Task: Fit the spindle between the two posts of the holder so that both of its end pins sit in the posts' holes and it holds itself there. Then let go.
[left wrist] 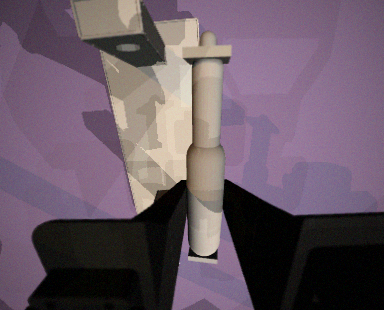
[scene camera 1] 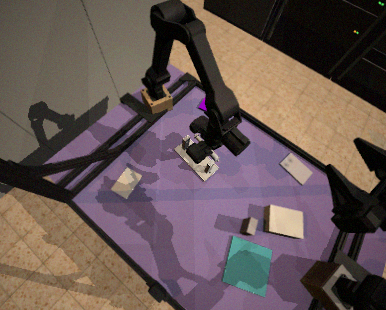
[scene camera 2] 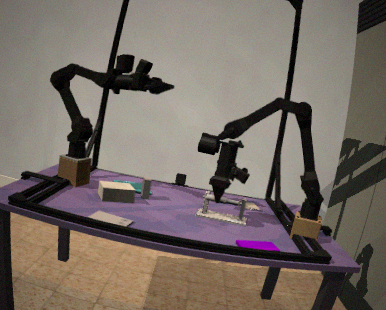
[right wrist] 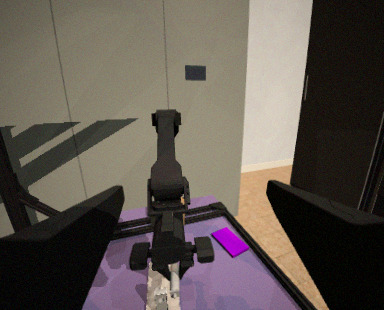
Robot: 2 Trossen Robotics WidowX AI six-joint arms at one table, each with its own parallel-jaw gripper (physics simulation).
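Places are measured from the left arm's base along level axes (x ahead, y left, z up), in centimetres.
Pixels of known places: left gripper, fingertip midpoint: [left wrist: 203,185] [scene camera 1: 208,151] [scene camera 2: 217,202] [right wrist: 174,278]; right gripper, fingertip midpoint: [scene camera 1: 342,151] [scene camera 2: 169,85] [right wrist: 196,189]; left arm's base, origin of the base link: [scene camera 1: 156,93] [scene camera 2: 309,217]; right arm's base, origin of the base link: [scene camera 1: 345,291] [scene camera 2: 75,156].
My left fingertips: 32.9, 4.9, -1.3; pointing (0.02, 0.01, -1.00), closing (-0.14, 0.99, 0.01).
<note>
Ahead of a thing's pixels: the offset from my left fingertips to its top centre, as dx, dy, dz. "pt": to the spot under its first point.
The pale spindle @[-1.5, -0.2, +2.3] [scene camera 1: 215,156] [scene camera 2: 230,201] [left wrist: 206,115] [right wrist: 174,282] has a square flange and a rounded pin at its far end in the left wrist view. My left gripper [scene camera 1: 200,151] [scene camera 2: 218,199] [left wrist: 203,185] is shut on its thicker middle and holds it roughly level above the table. The white holder @[-1.7, -3.8, -5.6] [scene camera 1: 204,175] [scene camera 2: 220,216] [left wrist: 175,125] lies below. In the left wrist view the spindle is to the right of the holder's far post @[pt -8.1, -4.9, +2.1] [left wrist: 112,20], apart from its hole; the near post is mostly hidden. My right gripper [scene camera 1: 342,153] [scene camera 2: 172,86] is open, empty and raised far away.
A cream box @[+35.1, +9.7, -1.5] [scene camera 1: 283,221] [scene camera 2: 116,191] and a small upright block @[+29.4, -2.6, +1.1] [scene camera 1: 249,226] [scene camera 2: 146,188] stand near a teal sheet @[+39.4, -9.2, -5.6] [scene camera 1: 248,265]. A pale plate @[+22.9, +30.8, -5.9] [scene camera 1: 296,168] [scene camera 2: 111,219], a cream plate @[-6.6, -31.4, -6.2] [scene camera 1: 126,183] and a purple plate @[-19.4, +16.8, -5.5] [scene camera 2: 257,245] [right wrist: 230,242] lie around the holder.
</note>
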